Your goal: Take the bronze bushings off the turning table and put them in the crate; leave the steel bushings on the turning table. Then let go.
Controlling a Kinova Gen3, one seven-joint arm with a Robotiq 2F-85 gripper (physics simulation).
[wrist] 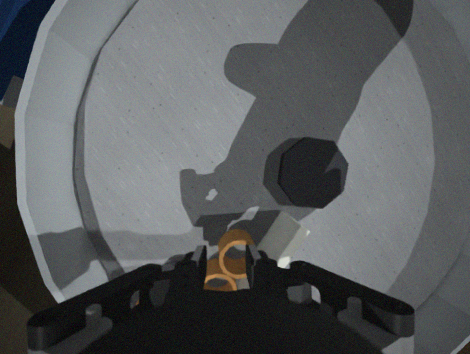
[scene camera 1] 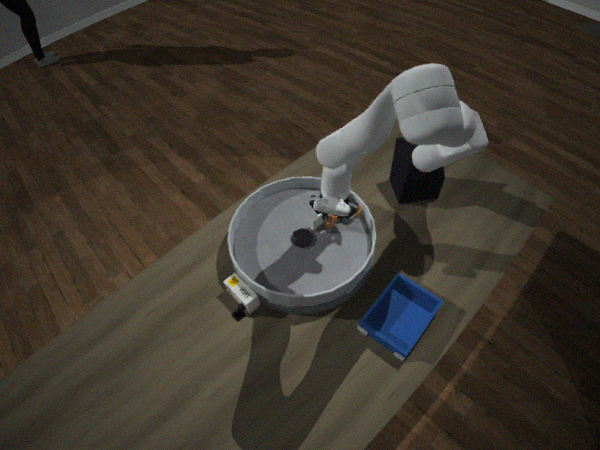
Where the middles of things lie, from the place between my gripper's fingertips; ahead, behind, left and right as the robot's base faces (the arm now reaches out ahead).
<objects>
The grey turning table point(scene camera 1: 283, 256) is 12 cm ahead of my hand and 3 cm below it. From my hand the other things lie so: blue crate point(scene camera 1: 396, 320) (33 cm to the left, 5 cm below).
</objects>
